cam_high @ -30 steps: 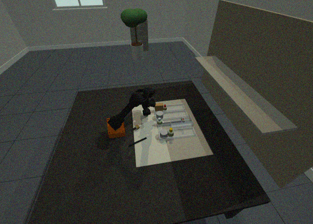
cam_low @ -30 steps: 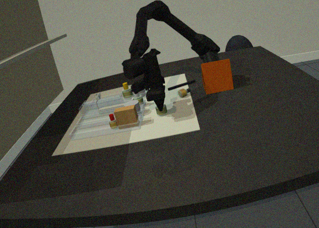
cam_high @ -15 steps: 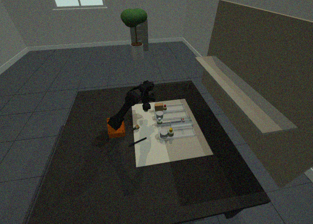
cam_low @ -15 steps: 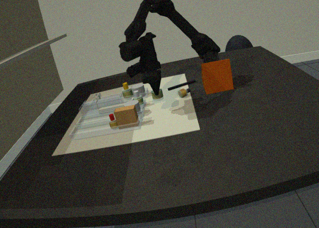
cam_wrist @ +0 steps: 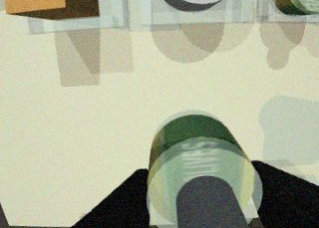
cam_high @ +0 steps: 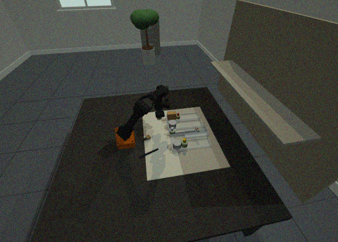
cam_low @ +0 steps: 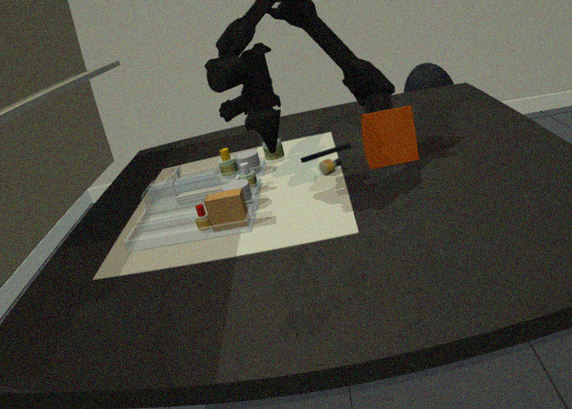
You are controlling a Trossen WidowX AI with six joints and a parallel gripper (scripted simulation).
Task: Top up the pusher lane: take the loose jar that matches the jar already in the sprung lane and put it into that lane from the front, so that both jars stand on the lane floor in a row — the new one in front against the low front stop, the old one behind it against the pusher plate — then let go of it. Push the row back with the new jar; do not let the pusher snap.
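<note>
Right now the clear lane rack is 25 cm ahead of my gripper tip, 9 cm to the right of it and 10 cm below it. Round my gripper tip: black stick (8 cm behind, 25 cm to the right, 11 cm below); brown box (10 cm ahead, 9 cm to the left, 8 cm below); pusher plate (21 cm ahead, 10 cm to the right, 7 cm below).
</note>
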